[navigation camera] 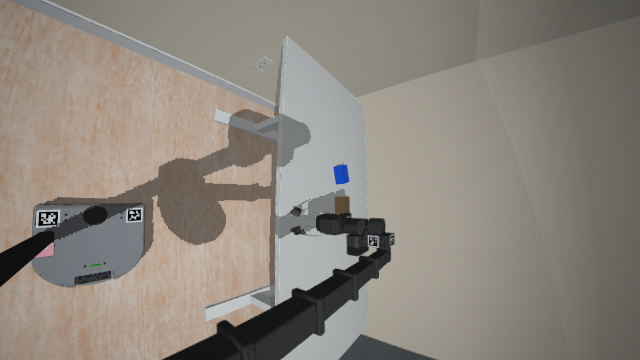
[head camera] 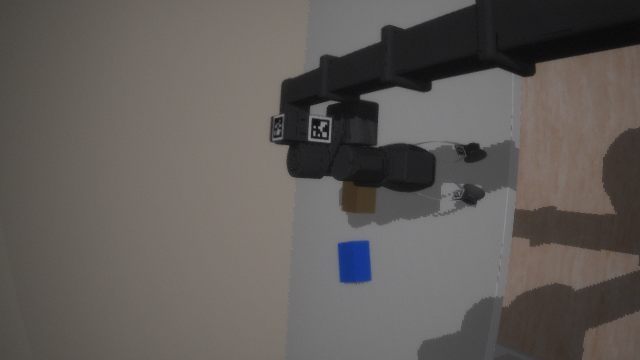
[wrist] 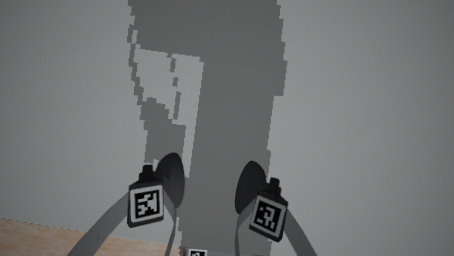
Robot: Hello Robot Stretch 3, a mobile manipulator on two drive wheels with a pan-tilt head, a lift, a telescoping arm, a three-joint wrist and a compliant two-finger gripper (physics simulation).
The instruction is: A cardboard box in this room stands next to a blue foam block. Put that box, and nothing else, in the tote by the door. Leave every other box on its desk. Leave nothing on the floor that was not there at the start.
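Places are measured from the robot's base along level axes (x right, y ahead, z up), in millimetres.
Pixels of known places: gripper, fingertip midpoint: (navigation camera: 292, 220) (head camera: 480, 174); robot's base at its link origin: (navigation camera: 96, 214).
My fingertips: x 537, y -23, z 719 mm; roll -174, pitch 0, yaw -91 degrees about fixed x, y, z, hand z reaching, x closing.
Ahead of a thing's pixels: the offset from my fingertips to its top centre. "pt": to the spot under its first point. Level surfaces: height alone.
A small brown cardboard box @(dx +327, dy +42, dz +50 mm) (head camera: 359, 198) (navigation camera: 342, 205) stands on the light grey desk @(dz +0 mm) (head camera: 425, 280) (navigation camera: 325, 110) (wrist: 375, 100), partly hidden by my wrist in the head view. A blue foam block @(dx +335, dy +200, dz +45 mm) (head camera: 354, 261) (navigation camera: 341, 174) stands beside it with a gap between them. My gripper (head camera: 473, 173) (navigation camera: 297, 221) (wrist: 211, 175) is partly open, with a gap between its fingertips and nothing in it. It is over the desk near the front edge, pointing away from the box. The box does not show in the wrist view. The tote does not show in these views.
My extended arm (head camera: 440, 55) (navigation camera: 280, 312) reaches across the desk. A wall (head camera: 150, 175) (navigation camera: 450, 200) stands behind the desk. My base (navigation camera: 95, 245) is on the wooden floor @(dz -720 mm) (navigation camera: 125, 125) in front of it. A desk leg @(pt dx +116, dy -606, dz -694 mm) (navigation camera: 232, 304) stands at the lower part of the navigation view.
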